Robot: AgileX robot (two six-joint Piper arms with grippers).
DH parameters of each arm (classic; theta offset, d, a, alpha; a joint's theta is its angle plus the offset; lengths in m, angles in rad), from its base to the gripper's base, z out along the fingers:
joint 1: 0 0.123 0 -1.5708
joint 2: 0.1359 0 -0.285 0
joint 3: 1.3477 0 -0.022 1.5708
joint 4: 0 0.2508 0 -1.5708
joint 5: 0 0 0.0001 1.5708
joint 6: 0 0.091 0 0
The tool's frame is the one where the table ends.
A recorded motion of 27 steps. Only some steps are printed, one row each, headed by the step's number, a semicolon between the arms.
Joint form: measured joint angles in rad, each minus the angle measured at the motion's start. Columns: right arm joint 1, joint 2, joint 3, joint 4, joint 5, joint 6; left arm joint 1, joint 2, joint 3, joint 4, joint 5, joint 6.
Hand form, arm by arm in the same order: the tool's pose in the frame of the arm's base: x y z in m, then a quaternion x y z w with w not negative. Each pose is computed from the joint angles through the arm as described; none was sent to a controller.
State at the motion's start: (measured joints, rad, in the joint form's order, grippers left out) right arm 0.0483 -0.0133 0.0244 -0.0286 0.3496 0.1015; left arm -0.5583 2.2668 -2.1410 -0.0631 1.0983 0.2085
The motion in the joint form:
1: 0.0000 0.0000 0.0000 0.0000 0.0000 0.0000; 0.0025 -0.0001 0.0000 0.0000 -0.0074 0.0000
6: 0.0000 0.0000 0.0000 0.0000 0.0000 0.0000; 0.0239 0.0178 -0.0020 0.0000 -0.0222 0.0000
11: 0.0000 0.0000 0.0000 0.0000 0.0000 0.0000; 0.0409 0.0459 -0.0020 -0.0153 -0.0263 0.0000
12: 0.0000 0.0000 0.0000 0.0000 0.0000 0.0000; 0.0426 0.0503 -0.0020 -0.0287 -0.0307 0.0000
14: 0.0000 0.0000 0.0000 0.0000 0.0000 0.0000; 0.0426 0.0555 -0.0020 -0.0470 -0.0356 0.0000
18: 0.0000 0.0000 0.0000 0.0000 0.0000 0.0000; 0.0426 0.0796 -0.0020 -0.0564 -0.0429 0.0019
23: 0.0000 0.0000 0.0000 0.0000 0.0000 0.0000; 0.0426 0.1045 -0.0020 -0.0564 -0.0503 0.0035
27: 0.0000 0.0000 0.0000 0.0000 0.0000 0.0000; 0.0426 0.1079 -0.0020 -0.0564 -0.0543 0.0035
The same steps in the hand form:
1: 0.0531 0.0017 0.1742 0.01345 0.79674 0.03321 0.60325; 0.4228 -0.2686 0.2451 0.35619 0.90792 -0.06784 0.21024
6: 0.0531 0.0017 0.1742 0.01345 0.79674 0.03321 0.60325; 0.4315 -0.2612 0.2373 0.34606 0.91197 -0.06537 0.21045
11: 0.0531 0.0017 0.1742 0.01345 0.79674 0.03321 0.60325; 0.4382 -0.2566 0.2233 0.33660 0.91796 -0.06887 0.19825
12: 0.0531 0.0017 0.1742 0.01345 0.79674 0.03321 0.60325; 0.4388 -0.2572 0.2213 0.33375 0.91873 -0.07497 0.19728
14: 0.0531 0.0017 0.1742 0.01345 0.79674 0.03321 0.60325; 0.4389 -0.2589 0.2190 0.33087 0.91937 -0.08349 0.19572
18: 0.0531 0.0017 0.1742 0.01345 0.79674 0.03321 0.60325; 0.4410 -0.2608 0.2070 0.33012 0.92121 -0.08620 0.18699
23: 0.0531 0.0017 0.1742 0.01345 0.79674 0.03321 0.60325; 0.4432 -0.2621 0.1945 0.33060 0.92285 -0.08445 0.17863
27: 0.0531 0.0017 0.1742 0.01345 0.79674 0.03321 0.60325; 0.4438 -0.2623 0.1929 0.33039 0.92288 -0.08442 0.17893

